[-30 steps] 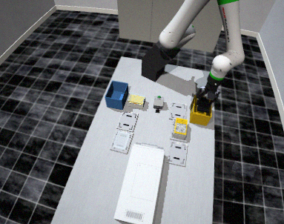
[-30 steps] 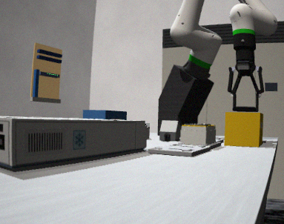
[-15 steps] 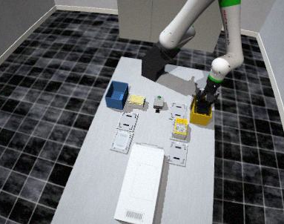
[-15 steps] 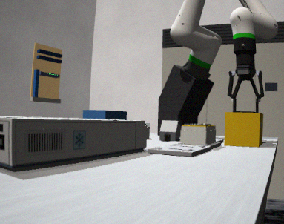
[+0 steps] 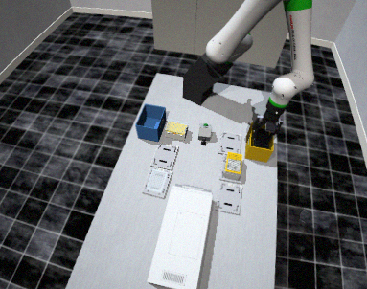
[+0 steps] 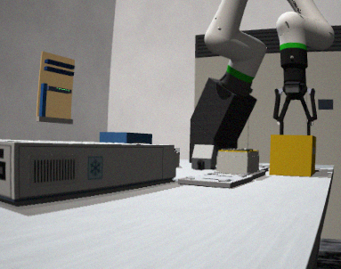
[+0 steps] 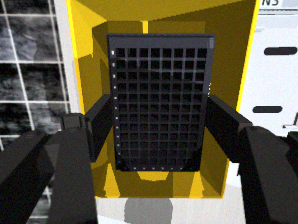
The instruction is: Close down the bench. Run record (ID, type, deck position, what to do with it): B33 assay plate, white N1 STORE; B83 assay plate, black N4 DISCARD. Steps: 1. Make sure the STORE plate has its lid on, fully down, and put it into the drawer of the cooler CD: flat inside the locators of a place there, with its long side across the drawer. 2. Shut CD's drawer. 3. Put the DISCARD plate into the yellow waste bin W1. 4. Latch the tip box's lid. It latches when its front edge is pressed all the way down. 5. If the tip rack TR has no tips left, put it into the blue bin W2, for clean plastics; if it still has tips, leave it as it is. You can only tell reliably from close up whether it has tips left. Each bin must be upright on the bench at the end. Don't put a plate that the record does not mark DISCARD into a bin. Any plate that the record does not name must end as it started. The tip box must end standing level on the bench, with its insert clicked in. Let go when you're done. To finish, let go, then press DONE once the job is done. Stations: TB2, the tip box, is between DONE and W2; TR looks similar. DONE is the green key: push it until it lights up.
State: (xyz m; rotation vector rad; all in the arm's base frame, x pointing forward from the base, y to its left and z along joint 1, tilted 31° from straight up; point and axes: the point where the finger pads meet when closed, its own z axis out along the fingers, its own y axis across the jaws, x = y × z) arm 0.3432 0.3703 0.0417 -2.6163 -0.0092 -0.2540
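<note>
My hand is 2 cm above the black assay plate. Also, from my hand: green done key: 33 cm to the right, 6 cm below, 3 cm behind; yellow-topped tip holder: 18 cm ahead, 13 cm to the right, 7 cm below; yellow bin W1: 9 cm below.
</note>
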